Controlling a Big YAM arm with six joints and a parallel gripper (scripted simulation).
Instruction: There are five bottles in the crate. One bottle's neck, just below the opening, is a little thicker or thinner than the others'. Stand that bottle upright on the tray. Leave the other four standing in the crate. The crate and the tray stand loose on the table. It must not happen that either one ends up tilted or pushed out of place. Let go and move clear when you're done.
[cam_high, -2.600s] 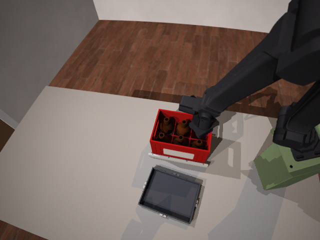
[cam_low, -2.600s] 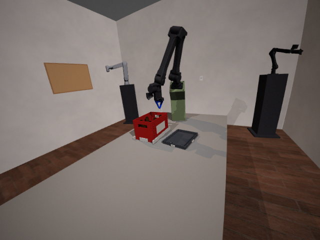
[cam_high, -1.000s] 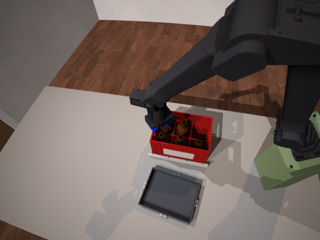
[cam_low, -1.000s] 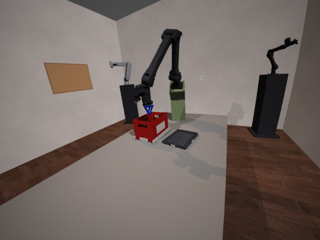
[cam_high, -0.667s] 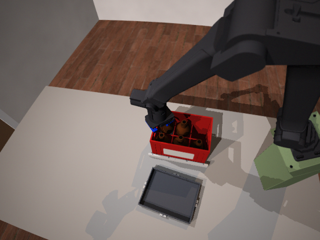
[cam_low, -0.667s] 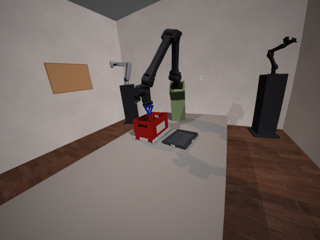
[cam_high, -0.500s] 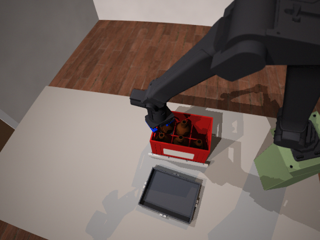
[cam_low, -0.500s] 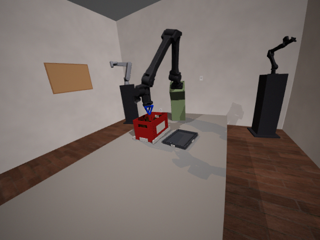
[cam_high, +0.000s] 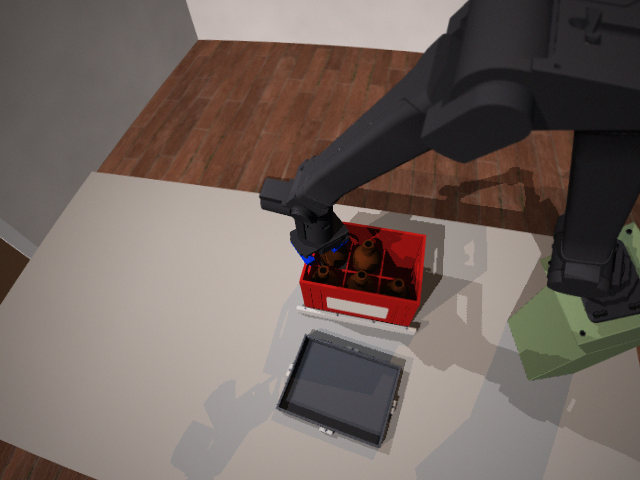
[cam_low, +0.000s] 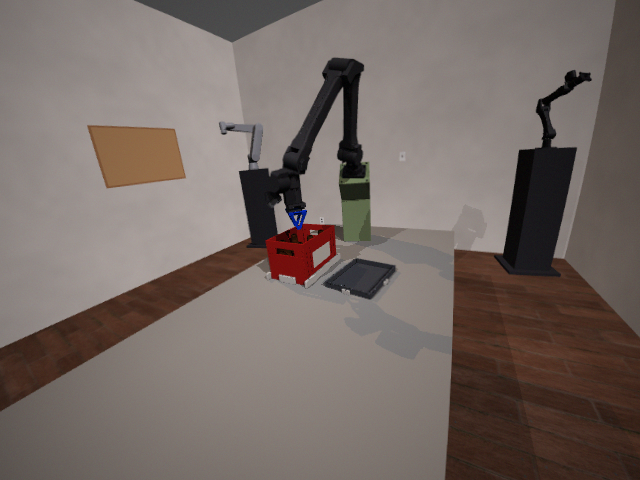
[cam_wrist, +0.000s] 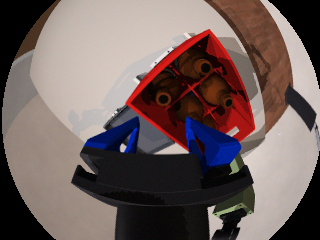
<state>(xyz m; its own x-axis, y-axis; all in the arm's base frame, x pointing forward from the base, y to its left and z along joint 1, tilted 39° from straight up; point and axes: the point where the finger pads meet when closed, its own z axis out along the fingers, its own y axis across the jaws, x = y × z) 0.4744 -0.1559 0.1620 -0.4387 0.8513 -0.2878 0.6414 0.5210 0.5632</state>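
Right now my hand is 15 cm above the brown bottle. From my hand the other things lie so: dark grey tray: 24 cm to the left, 22 cm below, 4 cm behind; then crate: 15 cm below, 10 cm behind, 3 cm to the right.
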